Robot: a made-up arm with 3 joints.
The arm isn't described. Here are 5 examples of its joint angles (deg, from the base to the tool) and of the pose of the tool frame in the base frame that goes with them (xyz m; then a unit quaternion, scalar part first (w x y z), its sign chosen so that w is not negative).
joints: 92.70 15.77 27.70
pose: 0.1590 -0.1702 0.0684 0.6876 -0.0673 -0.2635 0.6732
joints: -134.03 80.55 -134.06
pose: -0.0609 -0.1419 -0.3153 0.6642 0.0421 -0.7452 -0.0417
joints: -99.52 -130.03 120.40
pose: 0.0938 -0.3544 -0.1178 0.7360 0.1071 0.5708 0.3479
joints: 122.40 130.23 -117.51
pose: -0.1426 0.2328 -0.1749 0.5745 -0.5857 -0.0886 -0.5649
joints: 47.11 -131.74 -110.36
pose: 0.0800 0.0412 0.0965 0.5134 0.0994 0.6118 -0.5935
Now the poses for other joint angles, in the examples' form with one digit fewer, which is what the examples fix.
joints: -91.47 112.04 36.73
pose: -0.120 0.122 -0.386 0.183 -0.686 -0.423 -0.562
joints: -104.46 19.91 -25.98
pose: -0.189 0.185 -0.112 0.619 0.002 -0.278 -0.735
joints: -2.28 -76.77 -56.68
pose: -0.019 -0.195 0.045 0.684 0.383 0.539 -0.308
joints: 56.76 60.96 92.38
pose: -0.205 -0.180 -0.144 0.699 -0.380 -0.605 -0.038
